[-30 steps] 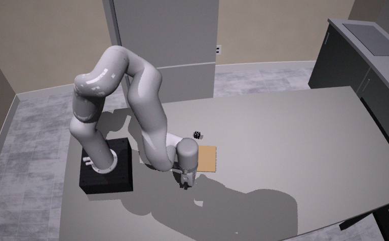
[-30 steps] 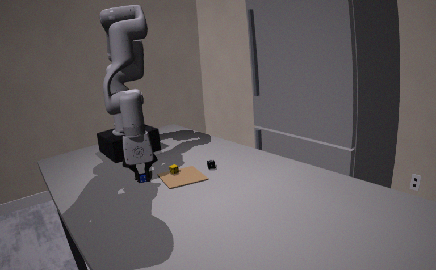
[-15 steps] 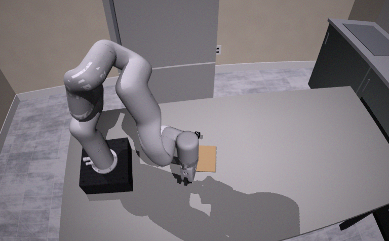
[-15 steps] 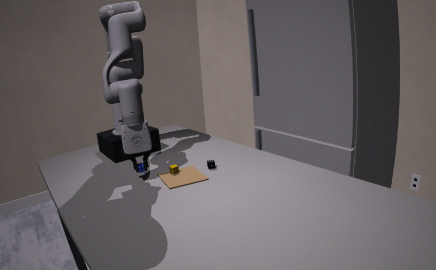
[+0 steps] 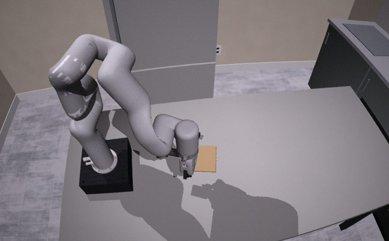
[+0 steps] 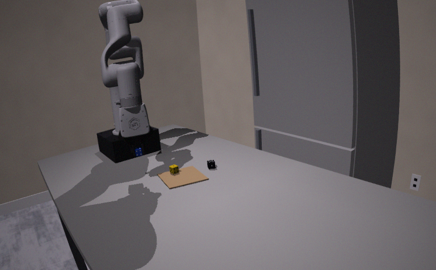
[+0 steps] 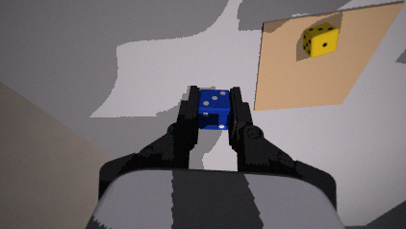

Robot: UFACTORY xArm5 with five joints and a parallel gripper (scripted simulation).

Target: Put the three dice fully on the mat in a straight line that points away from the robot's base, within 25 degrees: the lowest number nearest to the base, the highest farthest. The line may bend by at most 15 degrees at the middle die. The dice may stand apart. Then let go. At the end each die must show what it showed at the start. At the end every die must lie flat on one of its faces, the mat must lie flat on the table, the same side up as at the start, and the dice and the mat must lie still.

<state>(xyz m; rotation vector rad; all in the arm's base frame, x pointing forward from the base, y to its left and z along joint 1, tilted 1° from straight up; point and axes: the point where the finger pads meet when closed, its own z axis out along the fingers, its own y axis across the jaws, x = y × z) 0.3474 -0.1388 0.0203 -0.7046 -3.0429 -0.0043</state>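
My gripper is now 12 cm above the mat, 11 cm to the right of it and 8 cm short of it. The rest, counted from my hand: black die (24 cm to the left, 11 cm below, 10 cm ahead); blue die (1 cm below); yellow die (12 cm to the left, 10 cm below, 3 cm ahead).
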